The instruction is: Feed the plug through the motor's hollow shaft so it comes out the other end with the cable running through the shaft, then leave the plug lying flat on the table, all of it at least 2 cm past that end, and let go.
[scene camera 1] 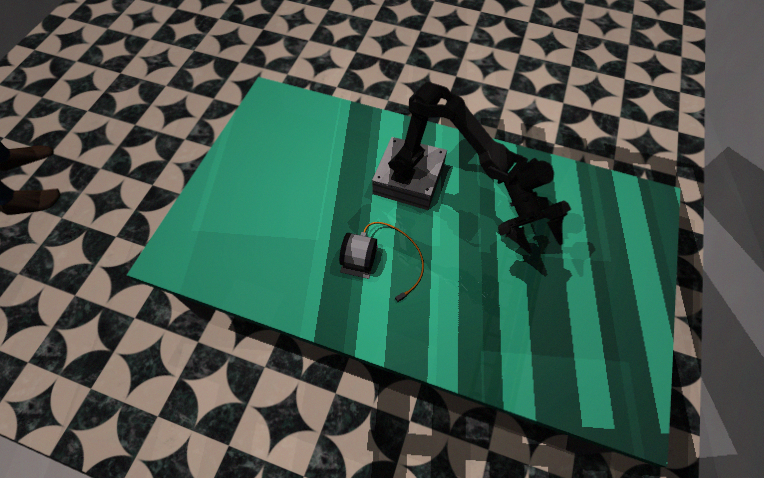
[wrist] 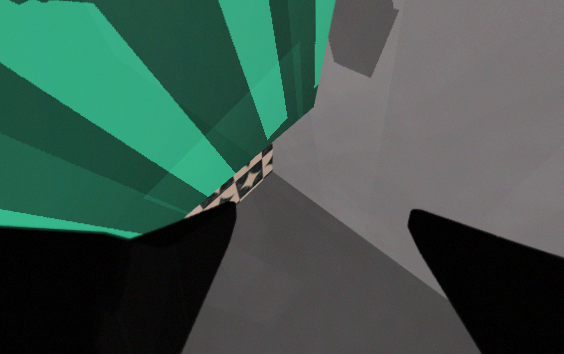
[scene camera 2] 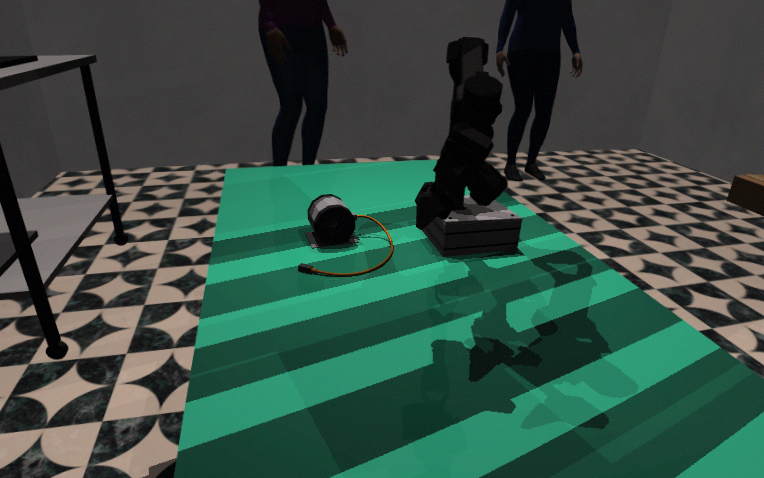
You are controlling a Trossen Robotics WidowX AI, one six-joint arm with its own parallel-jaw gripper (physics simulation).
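Frame: origin at the arm's base, x ahead, y left, z up, level; millimetres.
Seen in the pictures: gripper, fingertip midpoint: (scene camera 1: 545, 249) (wrist: 321, 213) (scene camera 2: 428, 212); arm's base, origin of the base link: (scene camera 1: 403, 174).
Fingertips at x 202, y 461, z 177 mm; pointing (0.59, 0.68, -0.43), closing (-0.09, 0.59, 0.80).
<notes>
Pixels of each thing's top centre, then the offset from my fingertips to it. Level surfaces: height alone.
- motor, middle of its top: (scene camera 2: 331, 200) (scene camera 1: 358, 243) 94 mm ahead, 493 mm right, 160 mm down
- small black plug, middle of its top: (scene camera 2: 305, 265) (scene camera 1: 400, 296) 171 mm ahead, 324 mm right, 248 mm down
- green table, its level: 262 mm down
The motor (scene camera 1: 359, 251) (scene camera 2: 331, 219), a grey cylinder with black ends, lies on its side on a small plate on the green table. Its dark end face shows in scene camera 2, but the shaft opening cannot be made out. An orange cable (scene camera 1: 423, 262) (scene camera 2: 391, 242) leaves the motor's side and curves round to the small black plug (scene camera 1: 400, 297) (scene camera 2: 305, 268). The plug lies on the table, apart from the motor, outside the shaft. My gripper (scene camera 1: 553, 258) (wrist: 321, 213) is open and empty, above the table, well to the right of motor and plug in scene camera 1.
The arm's square grey base (scene camera 1: 384, 181) (scene camera 2: 481, 236) stands on the green table (scene camera 1: 225, 208) (scene camera 2: 253, 191) near the motor, on the cable's side. A metal-legged shelf unit (scene camera 2: 100, 126) stands off the table at left in scene camera 2. Two people stand behind the table there. Shadow stripes cross the tabletop.
</notes>
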